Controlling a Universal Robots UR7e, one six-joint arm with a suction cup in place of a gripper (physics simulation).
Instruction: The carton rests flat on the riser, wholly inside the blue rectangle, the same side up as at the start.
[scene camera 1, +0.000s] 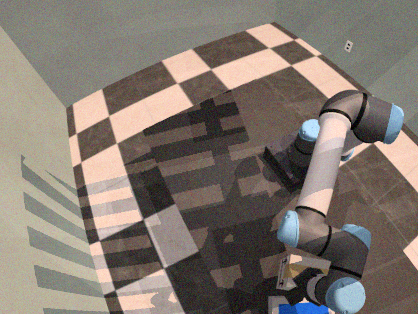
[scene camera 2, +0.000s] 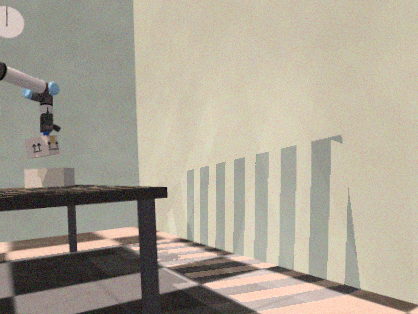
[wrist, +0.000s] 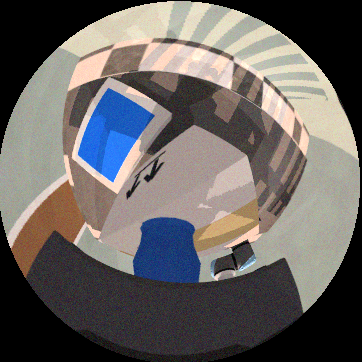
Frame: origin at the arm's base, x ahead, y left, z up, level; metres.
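Where they show: hand, its tool point: (wrist: 171, 221); arm's base, origin of its link: (scene camera 1: 301, 153).
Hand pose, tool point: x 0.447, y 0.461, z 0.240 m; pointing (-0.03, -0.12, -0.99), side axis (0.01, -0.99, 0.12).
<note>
Things, the pixels of their centre, and the offset from my tool point.
- pale carton, middle of its body: (wrist: 175, 204) (scene camera 1: 303, 275) (scene camera 2: 42, 146) dx -0.027, dy -0.009, dz -0.051 m
- white riser, middle of its body: (wrist: 116, 133) (scene camera 2: 50, 177) dx +0.044, dy +0.161, dz -0.240 m
- blue rectangle, middle of its body: (wrist: 105, 135) dx +0.044, dy +0.161, dz -0.180 m
The pale carton (scene camera 1: 284, 280) (scene camera 2: 36, 148) (wrist: 190, 170) with a tan tape strip hangs from the blue suction cup (scene camera 2: 46, 133) (wrist: 167, 235), which is shut on its top. In the scene camera 2 view its arrows point up, and it is slightly tilted, with a visible gap above the riser. The white riser (scene camera 1: 272, 306) (scene camera 2: 62, 178) (wrist: 161, 120) carries the blue rectangle (scene camera 1: 302, 308) (wrist: 120, 145). In the wrist view the rectangle shows beyond the carton's side, at upper left. In the scene camera 1 view the arm hides part of the carton, and the frame edge cuts off the riser.
The dark table (scene camera 2: 145, 192) bears the riser near one end. The arm's base (scene camera 1: 282, 170) stands farther back in the scene camera 1 view. A brown round-edged surface (wrist: 47, 215) shows at the lower left of the wrist view. Striped shadows cross the walls and floor.
</note>
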